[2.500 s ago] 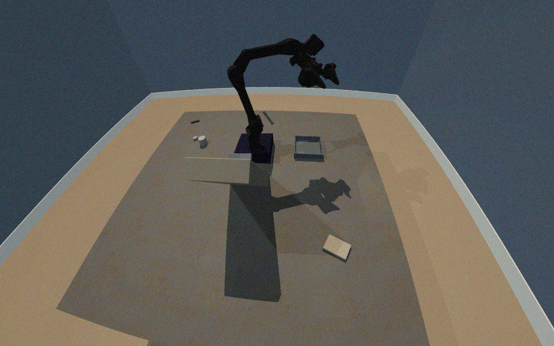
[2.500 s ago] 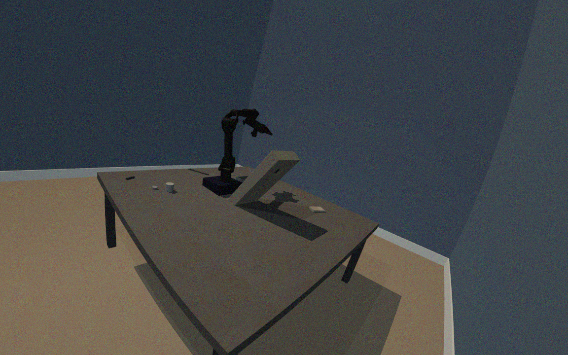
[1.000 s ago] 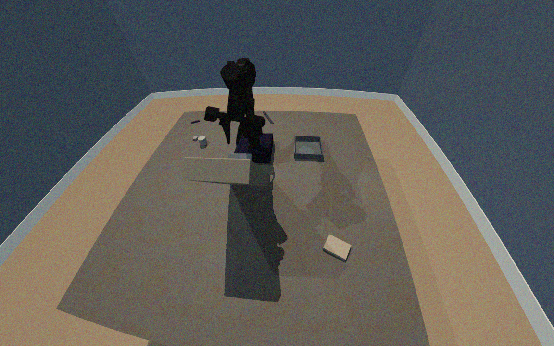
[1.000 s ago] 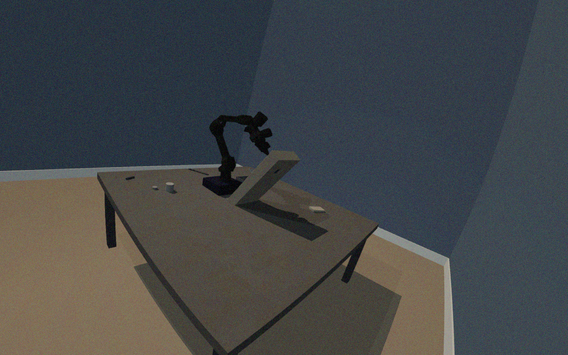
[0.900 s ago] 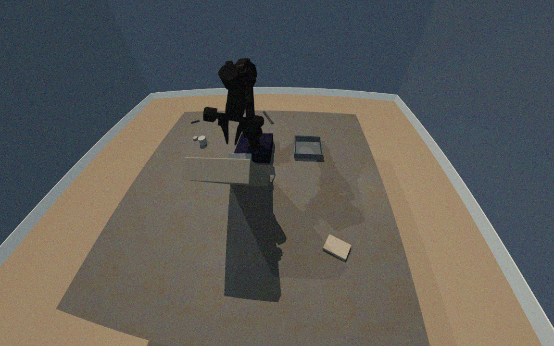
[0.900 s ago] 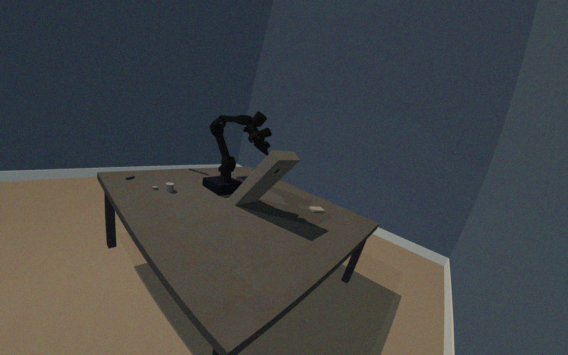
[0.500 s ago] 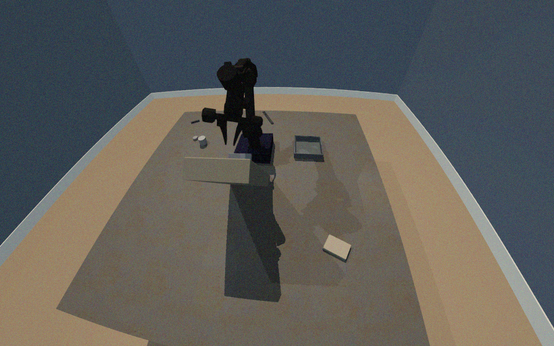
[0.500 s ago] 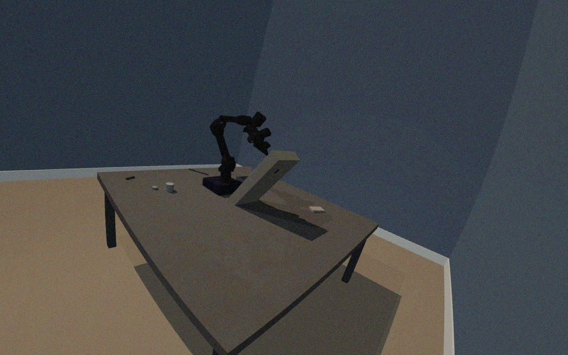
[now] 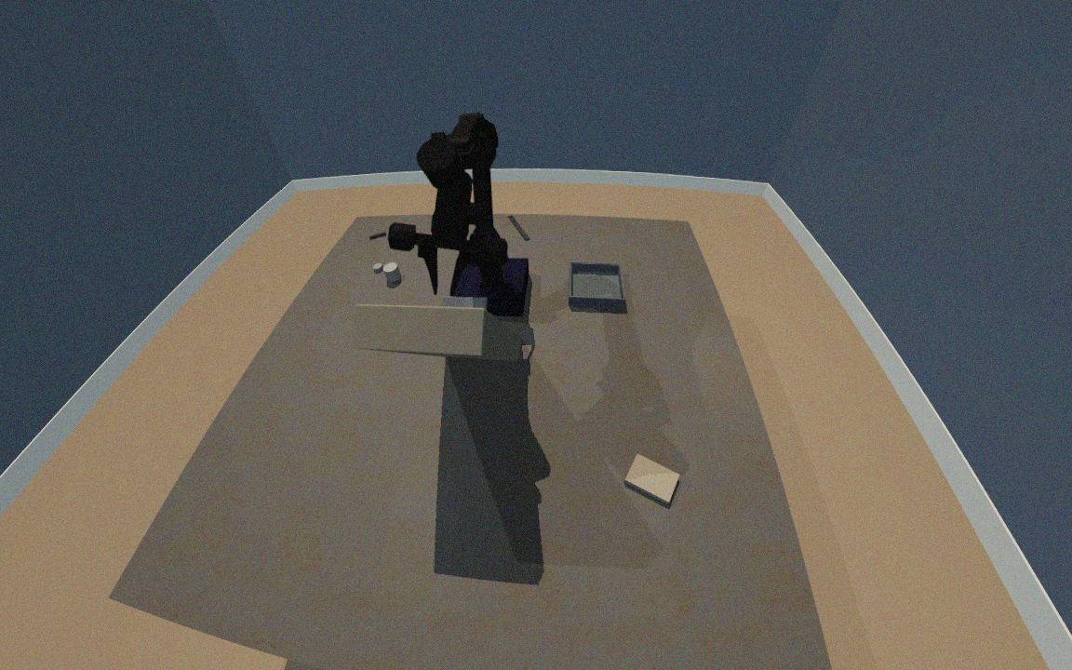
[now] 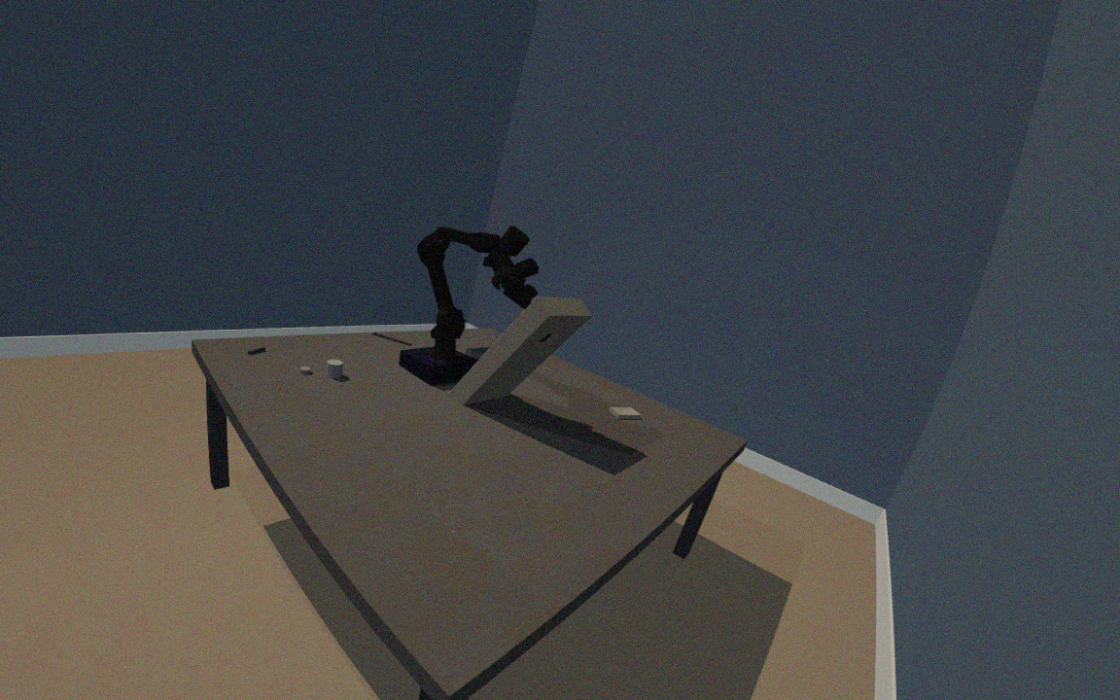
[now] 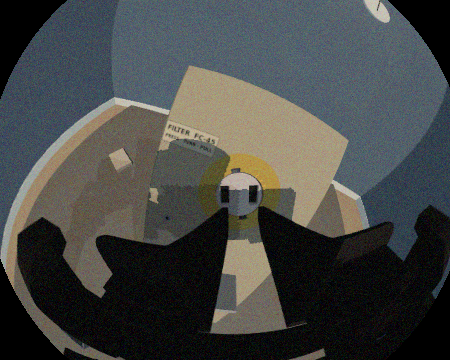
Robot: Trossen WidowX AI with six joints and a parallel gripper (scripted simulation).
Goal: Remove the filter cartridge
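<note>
Now: the round filter cartridge 4 cm ahead of my gripper tip and 3 cm below it. The rest, counted from my gripper tip: blue-grey tray (33 cm behind, 32 cm to the left, 29 cm below).
</note>
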